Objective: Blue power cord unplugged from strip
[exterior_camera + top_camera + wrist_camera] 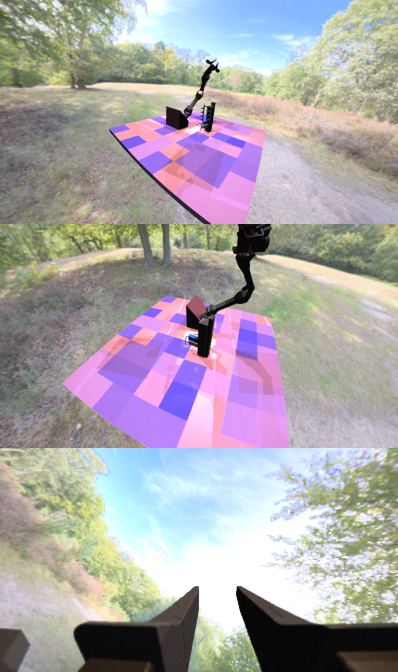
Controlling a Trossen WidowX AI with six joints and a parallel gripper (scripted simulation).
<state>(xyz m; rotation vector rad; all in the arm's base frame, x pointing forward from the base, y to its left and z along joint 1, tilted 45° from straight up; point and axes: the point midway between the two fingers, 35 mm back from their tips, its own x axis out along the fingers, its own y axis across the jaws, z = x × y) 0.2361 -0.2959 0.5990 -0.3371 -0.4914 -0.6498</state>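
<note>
Right now the blue plug is 64 cm below my gripper tip, 16 cm to the right of it and 3 cm ahead of it. The rest, counted from my gripper tip: grey square (77 cm below, 24 cm to the right, 3 cm ahead).
</note>
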